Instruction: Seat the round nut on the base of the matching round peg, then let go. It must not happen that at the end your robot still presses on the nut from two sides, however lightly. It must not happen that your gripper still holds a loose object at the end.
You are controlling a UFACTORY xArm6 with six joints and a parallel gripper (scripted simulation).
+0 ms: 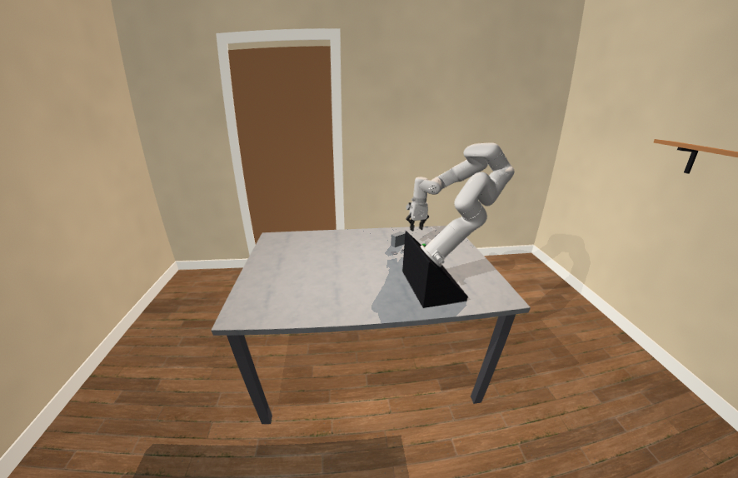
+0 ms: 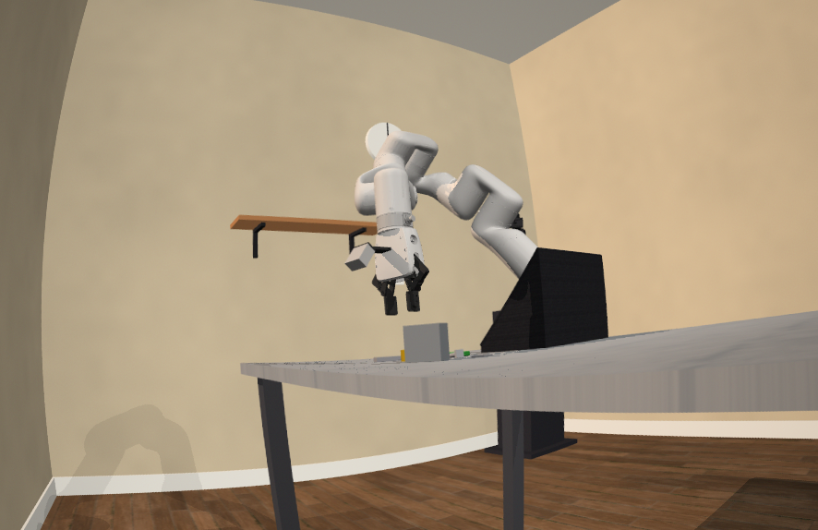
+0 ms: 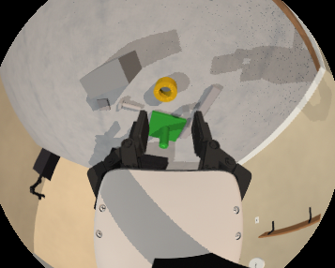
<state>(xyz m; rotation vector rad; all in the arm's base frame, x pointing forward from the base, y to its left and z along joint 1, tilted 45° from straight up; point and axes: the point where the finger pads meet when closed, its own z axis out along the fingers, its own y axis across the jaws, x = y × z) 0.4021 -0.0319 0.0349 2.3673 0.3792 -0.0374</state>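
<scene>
My gripper is now 10 cm above the peg, 1 cm to the right of it and 1 cm past it. Round my hand: flat grey bar (11 cm below, 7 cm to the right, 5 cm behind); then grey block (10 cm to the left, 8 cm below, 2 cm ahead).
</scene>
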